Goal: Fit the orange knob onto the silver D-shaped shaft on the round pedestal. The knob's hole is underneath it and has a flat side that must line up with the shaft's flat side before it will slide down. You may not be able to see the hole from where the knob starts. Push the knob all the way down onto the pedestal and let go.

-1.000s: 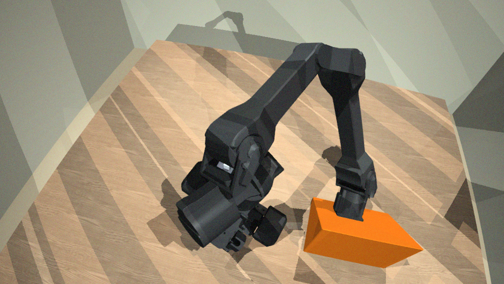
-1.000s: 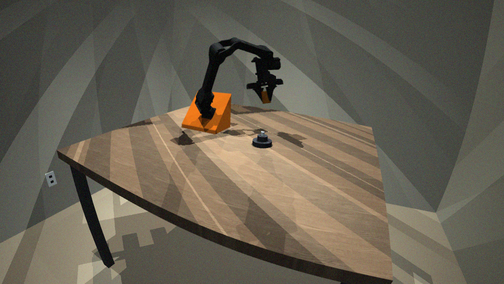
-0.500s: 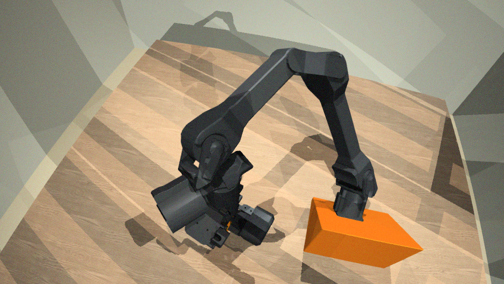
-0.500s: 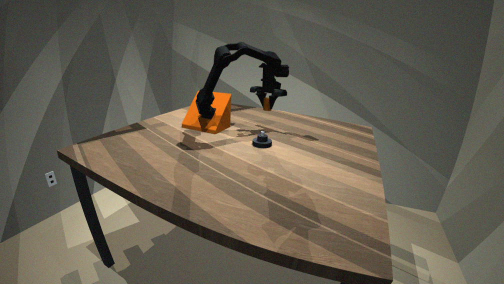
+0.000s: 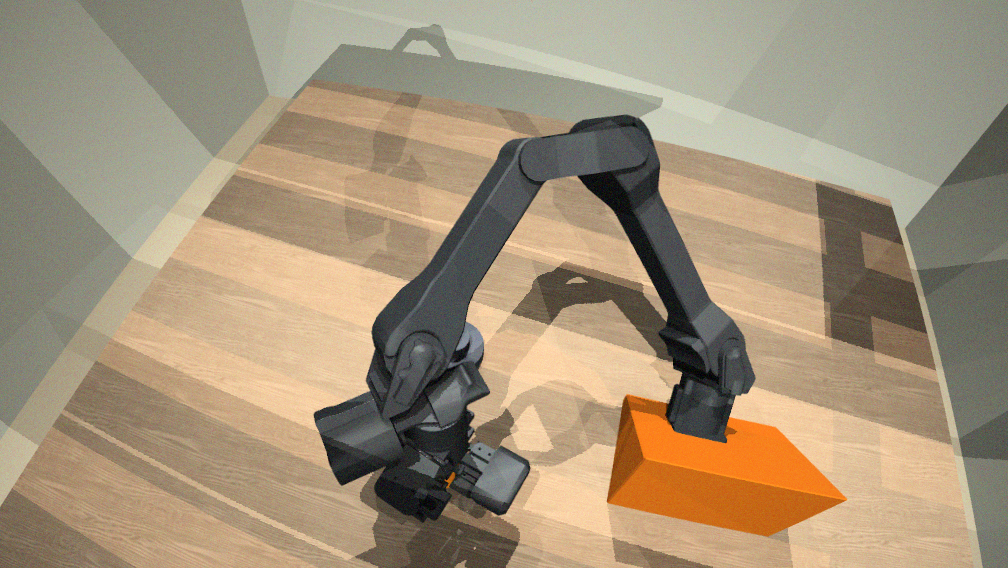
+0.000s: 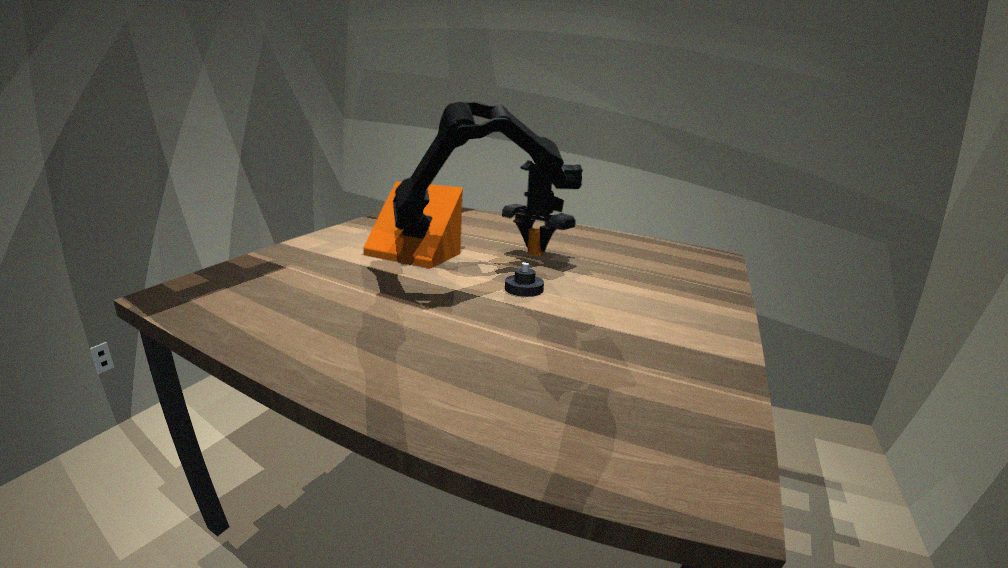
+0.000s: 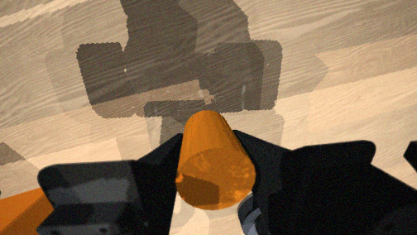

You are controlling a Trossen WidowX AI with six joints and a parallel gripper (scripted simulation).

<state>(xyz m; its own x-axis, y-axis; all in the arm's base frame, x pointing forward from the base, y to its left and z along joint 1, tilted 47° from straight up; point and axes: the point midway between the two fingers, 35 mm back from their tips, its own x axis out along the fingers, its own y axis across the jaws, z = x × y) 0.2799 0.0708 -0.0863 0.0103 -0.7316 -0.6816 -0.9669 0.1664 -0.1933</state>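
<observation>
My gripper tip is now 3 cm below the orange knob. Also, from my gripper tip: round pedestal: 18 cm to the right, 5 cm ahead, 1 cm below.
</observation>
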